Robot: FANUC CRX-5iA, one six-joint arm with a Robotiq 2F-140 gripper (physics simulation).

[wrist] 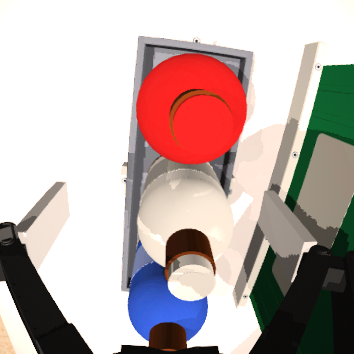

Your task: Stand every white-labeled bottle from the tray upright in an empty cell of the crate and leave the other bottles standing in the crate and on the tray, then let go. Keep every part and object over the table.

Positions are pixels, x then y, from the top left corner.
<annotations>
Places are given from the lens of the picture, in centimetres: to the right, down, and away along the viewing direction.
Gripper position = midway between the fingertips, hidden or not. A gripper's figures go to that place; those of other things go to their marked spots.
my gripper (165, 203): -1, 2, 20
red bottle (191, 108): 1, -3, 12
blue bottle (154, 312): -2, 11, 20
white bottle (184, 222): 1, 3, 18
The marked spots on the red bottle and the white bottle are 8 cm apart.
</annotations>
